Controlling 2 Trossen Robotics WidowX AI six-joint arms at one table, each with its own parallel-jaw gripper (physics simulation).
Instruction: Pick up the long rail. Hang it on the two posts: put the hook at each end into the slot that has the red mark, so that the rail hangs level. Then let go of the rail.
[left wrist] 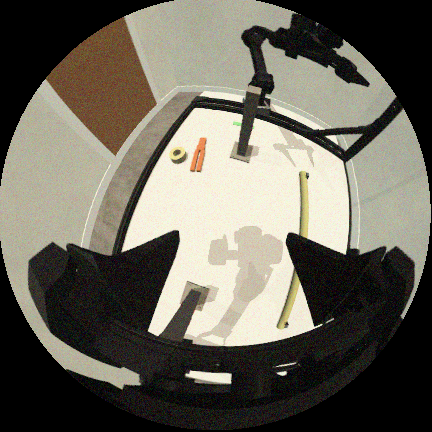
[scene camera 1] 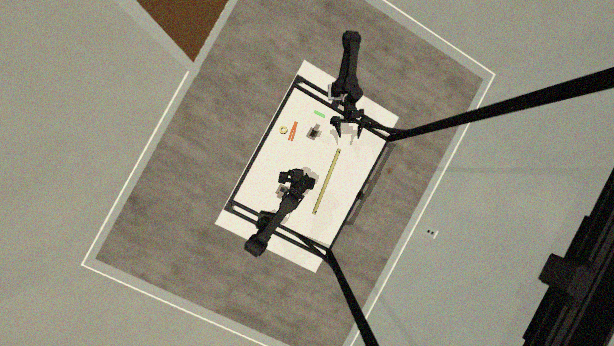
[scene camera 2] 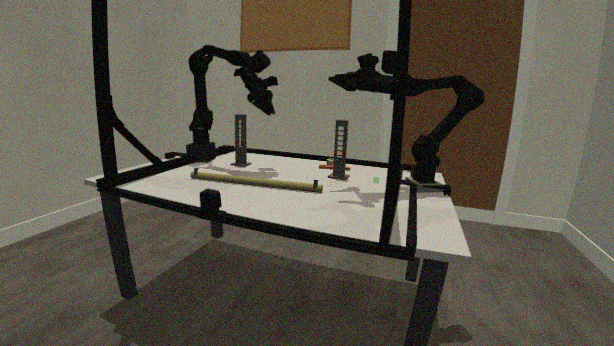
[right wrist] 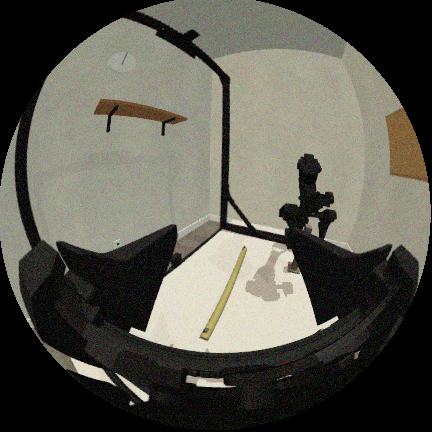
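Pixels of known places: left gripper, fingertip midpoint: (left wrist: 234, 237) (scene camera 2: 272, 114); right gripper, fingertip midpoint: (scene camera 1: 349, 138) (scene camera 2: 331, 77) (right wrist: 235, 231); left arm's base at its link origin: (scene camera 1: 265, 222) (scene camera 2: 200, 143); right arm's base at its link origin: (scene camera 1: 335, 91) (scene camera 2: 424, 180).
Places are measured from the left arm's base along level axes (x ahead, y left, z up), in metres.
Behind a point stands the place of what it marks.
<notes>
The long yellow rail (scene camera 1: 326, 181) {x 0.328, y -0.334, z -0.052 m} (scene camera 2: 257, 182) {x 0.350, y -0.352, z -0.061 m} (left wrist: 304, 210) {x 0.432, y -0.347, z -0.052 m} (right wrist: 225, 295) {x 0.403, y -0.345, z -0.051 m} lies on the table, with a small dark hook near each end. Two dark slotted posts stand upright behind it in scene camera 2, a left post (scene camera 2: 240, 140) {x 0.215, y -0.073, z 0.032 m} (left wrist: 182, 315) {x 0.227, y -0.062, z 0.058 m} and a right post (scene camera 2: 341, 145) {x 0.621, y -0.190, z 0.047 m} (left wrist: 247, 125) {x 0.599, y -0.173, z 0.049 m}. Red marks show low on the right post's slots; the left post's mark is faint. My left gripper (scene camera 1: 298, 179) {x 0.354, y -0.126, z 0.145 m} (scene camera 2: 271, 112) {x 0.354, y -0.126, z 0.145 m} (left wrist: 234, 237) {x 0.354, y -0.126, z 0.145 m} is open and empty, pointing down above the table near the left post. My right gripper (scene camera 1: 350, 131) {x 0.572, y -0.332, z 0.276 m} (scene camera 2: 332, 79) {x 0.572, y -0.332, z 0.276 m} (right wrist: 235, 231) {x 0.572, y -0.332, z 0.276 m} is open and empty, held high beyond the rail's right end.
Orange pliers (scene camera 1: 293, 131) {x 0.603, y -0.051, z -0.064 m} (left wrist: 201, 149) {x 0.615, y -0.055, z -0.065 m}, a yellow tape roll (left wrist: 178, 160) {x 0.573, y 0.009, z -0.061 m} and a green strip (scene camera 1: 319, 114) {x 0.755, y -0.195, z -0.075 m} (scene camera 2: 376, 180) {x 0.758, y -0.200, z -0.075 m} lie around the right post. Black frame bars (scene camera 2: 300, 233) {x 0.519, y -0.659, z -0.078 m} edge the table, and black uprights (scene camera 2: 397, 125) {x 0.693, y -0.704, z 0.169 m} rise at its front corners.
</notes>
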